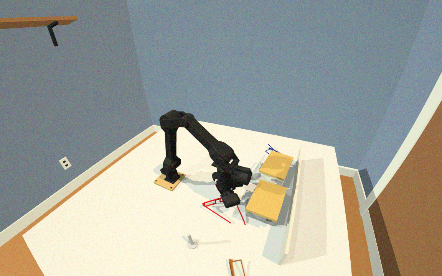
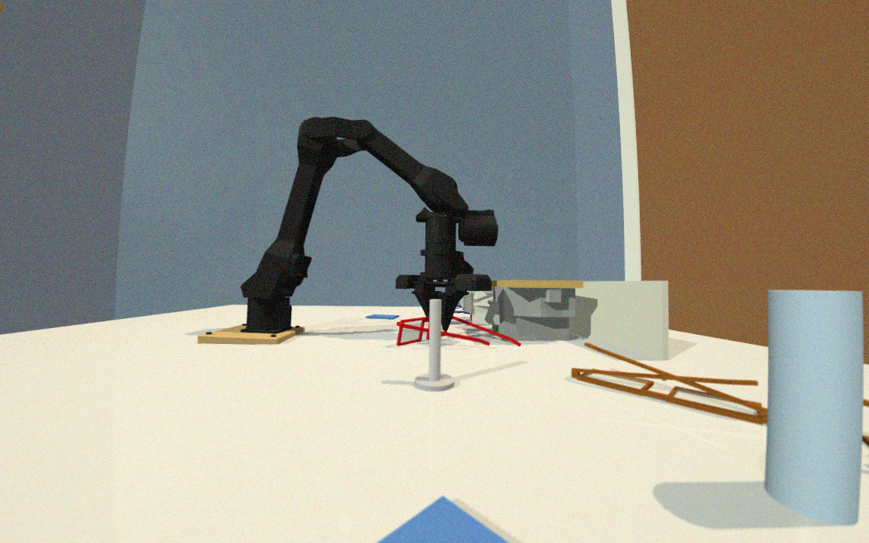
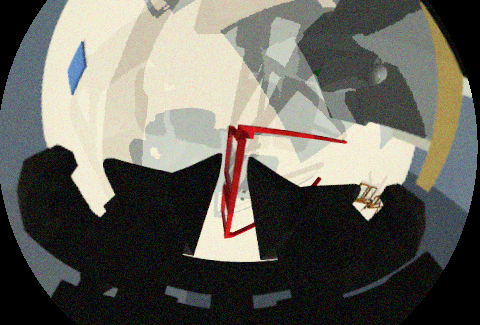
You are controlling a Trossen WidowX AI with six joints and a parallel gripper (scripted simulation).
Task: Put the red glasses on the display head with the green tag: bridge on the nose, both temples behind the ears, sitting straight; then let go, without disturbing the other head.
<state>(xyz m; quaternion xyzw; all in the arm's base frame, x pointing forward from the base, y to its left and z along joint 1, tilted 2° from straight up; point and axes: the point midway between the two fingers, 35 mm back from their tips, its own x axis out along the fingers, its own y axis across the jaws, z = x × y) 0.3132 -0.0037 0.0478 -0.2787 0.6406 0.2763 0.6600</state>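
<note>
My gripper tip is now 24 cm to the left of the white stand post, 2 cm past it and 1 cm below it. Round my gripper tip: pale blue cylinder: 41 cm to the right, 14 cm ahead, 3 cm above; thin grey wall: 28 cm ahead, 12 cm to the left, 4 cm above; display head: 15 cm ahead, 4 cm above, 1 cm to the left.
</note>
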